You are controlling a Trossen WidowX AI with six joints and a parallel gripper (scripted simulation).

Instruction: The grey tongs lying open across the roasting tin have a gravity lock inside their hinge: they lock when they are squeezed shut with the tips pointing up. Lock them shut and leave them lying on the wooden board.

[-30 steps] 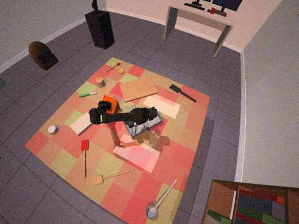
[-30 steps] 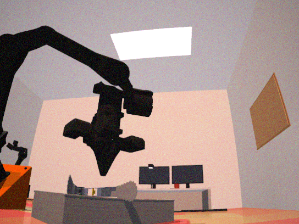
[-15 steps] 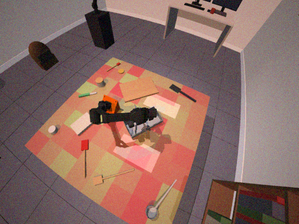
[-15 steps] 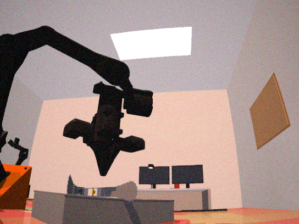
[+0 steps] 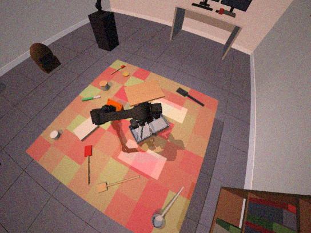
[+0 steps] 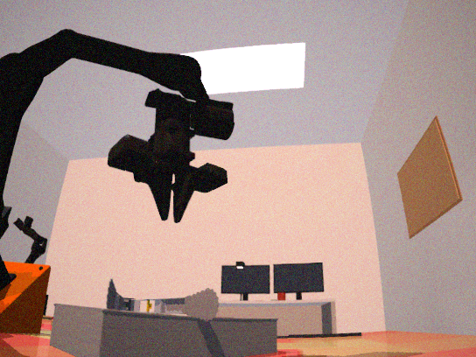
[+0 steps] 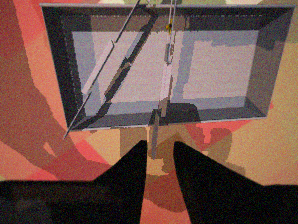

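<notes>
My gripper tip is now 16 cm above the grey roasting tin and 5 cm to the right of it. Round my gripper tip: wooden board 38 cm to the left, 22 cm behind, 18 cm below; then red spatula 39 cm to the right, 29 cm behind, 18 cm below; then white slab 47 cm behind, 20 cm to the right, 17 cm below.
</notes>
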